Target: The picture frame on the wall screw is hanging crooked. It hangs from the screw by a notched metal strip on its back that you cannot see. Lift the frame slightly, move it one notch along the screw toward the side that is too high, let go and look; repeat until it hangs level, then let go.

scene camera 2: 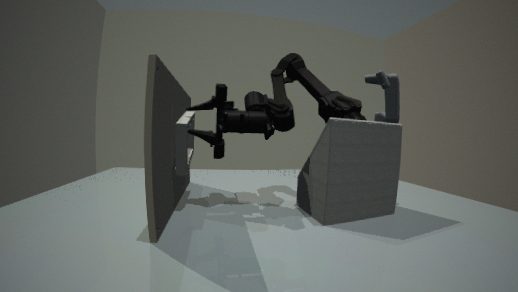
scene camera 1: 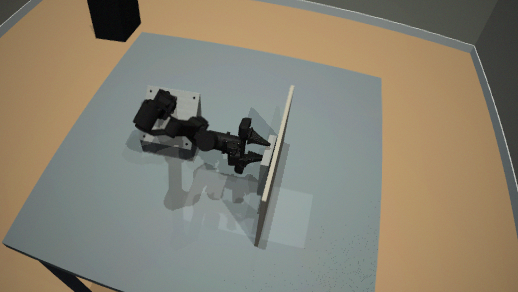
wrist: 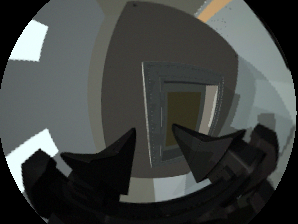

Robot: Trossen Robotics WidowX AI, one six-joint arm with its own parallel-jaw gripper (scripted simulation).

Observation:
The pictures show: the gripper, a picture frame and a wall panel.
The gripper is seen too in scene camera 1 and in the wrist view.

